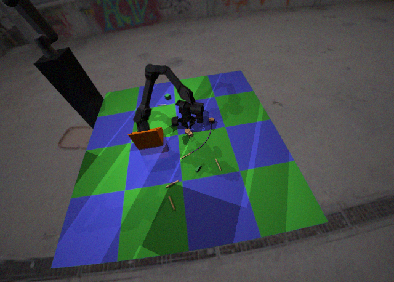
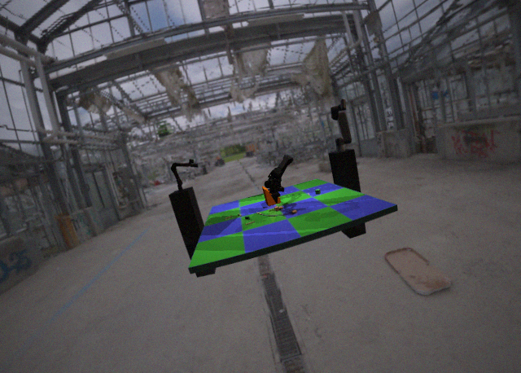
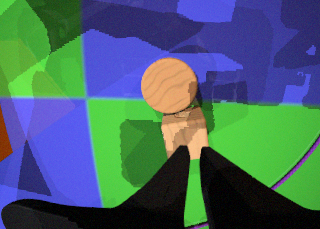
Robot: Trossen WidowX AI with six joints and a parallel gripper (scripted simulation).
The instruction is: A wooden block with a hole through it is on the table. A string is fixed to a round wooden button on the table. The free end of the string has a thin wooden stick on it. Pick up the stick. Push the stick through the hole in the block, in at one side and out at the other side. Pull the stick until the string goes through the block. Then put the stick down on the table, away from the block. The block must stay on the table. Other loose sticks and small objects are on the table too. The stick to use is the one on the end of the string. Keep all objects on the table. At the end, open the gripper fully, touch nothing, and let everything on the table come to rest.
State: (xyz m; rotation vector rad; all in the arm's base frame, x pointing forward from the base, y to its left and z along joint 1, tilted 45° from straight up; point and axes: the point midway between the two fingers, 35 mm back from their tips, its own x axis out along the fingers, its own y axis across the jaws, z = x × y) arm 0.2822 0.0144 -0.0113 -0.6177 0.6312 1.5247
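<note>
The wooden block is 10 mm to the right of my gripper tip and 50 mm below it. The rest, counted from my gripper tip: thin wooden stick 20 mm behind, 150 mm to the right, 60 mm below; round wooden button 160 mm ahead, 100 mm to the left, 50 mm below; purple string 150 mm to the right, 60 mm below.
</note>
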